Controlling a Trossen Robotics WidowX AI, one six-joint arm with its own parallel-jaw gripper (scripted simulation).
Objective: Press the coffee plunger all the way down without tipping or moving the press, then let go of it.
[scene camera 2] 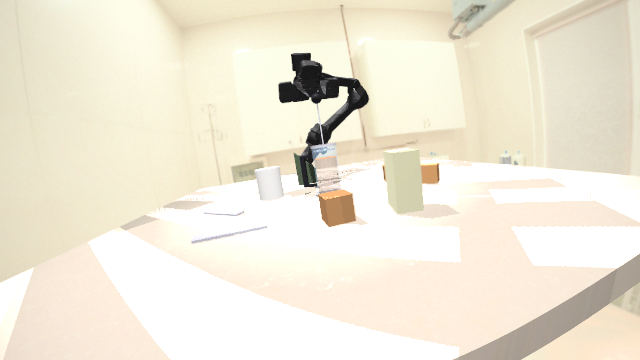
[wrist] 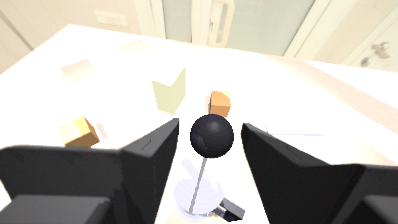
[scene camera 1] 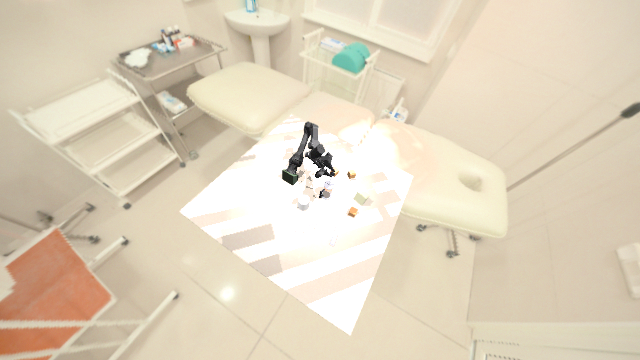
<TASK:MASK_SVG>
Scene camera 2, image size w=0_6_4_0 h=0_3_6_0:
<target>my gripper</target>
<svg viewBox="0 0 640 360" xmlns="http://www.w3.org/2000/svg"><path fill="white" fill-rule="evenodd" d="M340 80L326 78L320 81L319 86L319 84L316 84L316 75L322 73L322 64L314 60L301 61L300 73L296 83L287 81L278 84L279 101L281 103L306 101L314 93L320 94L322 99L338 98Z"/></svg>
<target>coffee press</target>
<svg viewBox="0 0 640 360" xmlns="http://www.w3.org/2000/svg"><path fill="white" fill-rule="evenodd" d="M314 93L311 96L311 101L317 106L322 144L310 146L312 154L299 156L304 188L317 187L318 192L316 196L318 197L318 194L343 189L336 148L337 142L324 144L318 108L322 97L320 94ZM305 158L313 157L316 183L309 184Z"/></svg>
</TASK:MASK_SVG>
